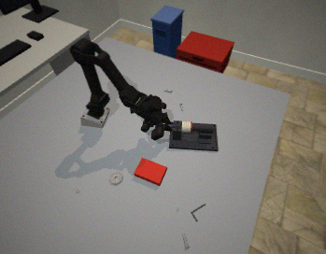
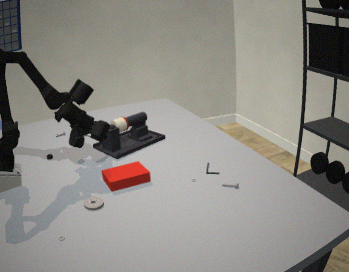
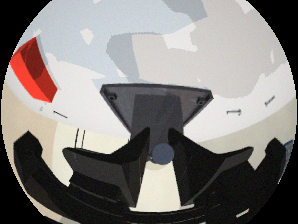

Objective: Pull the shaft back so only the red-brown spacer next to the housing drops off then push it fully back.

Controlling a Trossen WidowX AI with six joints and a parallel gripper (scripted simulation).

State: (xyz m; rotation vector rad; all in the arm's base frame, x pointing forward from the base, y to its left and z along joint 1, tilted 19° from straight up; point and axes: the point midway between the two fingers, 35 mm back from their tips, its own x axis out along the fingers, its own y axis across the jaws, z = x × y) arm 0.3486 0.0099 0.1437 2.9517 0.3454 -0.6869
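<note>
My gripper is now 9 cm short of the shaft and 2 cm to the right of it. From my hand the other things lie so: red-brown spacer (11 cm ahead, 3 cm to the left); fixture (12 cm ahead, 3 cm to the left, 3 cm below); cream spacer (9 cm ahead, 2 cm to the left).
</note>
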